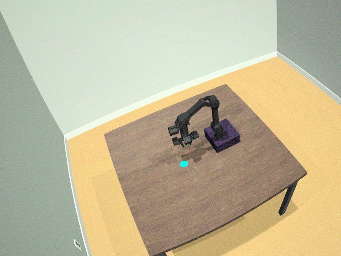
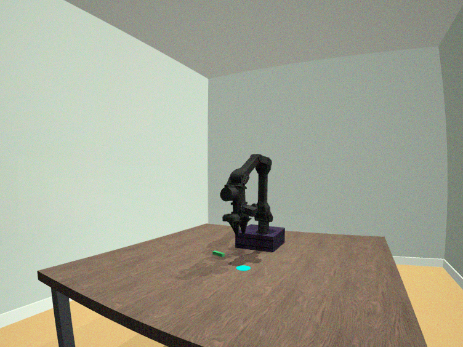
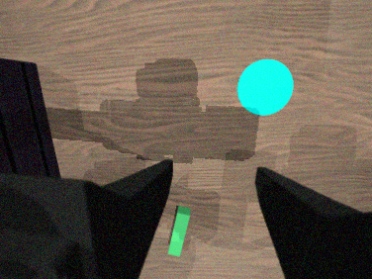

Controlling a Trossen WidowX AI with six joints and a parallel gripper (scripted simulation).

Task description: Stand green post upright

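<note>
Now: gripper tip 130 mm to the left of the green post, 120 mm above it and 60 mm past it. Also, from my gripper tip: cyan circle: 120 mm below, 70 mm ahead, 40 mm to the left.
</note>
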